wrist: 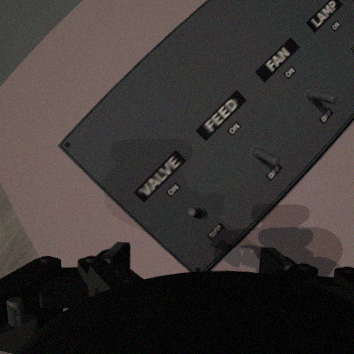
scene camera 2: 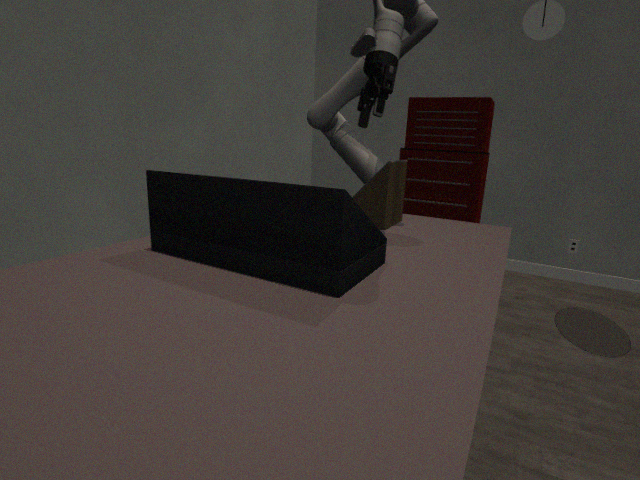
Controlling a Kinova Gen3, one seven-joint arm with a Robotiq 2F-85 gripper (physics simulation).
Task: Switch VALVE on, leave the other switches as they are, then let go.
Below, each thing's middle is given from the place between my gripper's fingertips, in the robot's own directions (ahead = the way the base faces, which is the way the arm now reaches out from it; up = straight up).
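Labels:
There is the dark switch panel (scene camera 2: 316, 238), and my gripper is now 230 mm above it, 180 mm to the left of it and 150 mm short of it.

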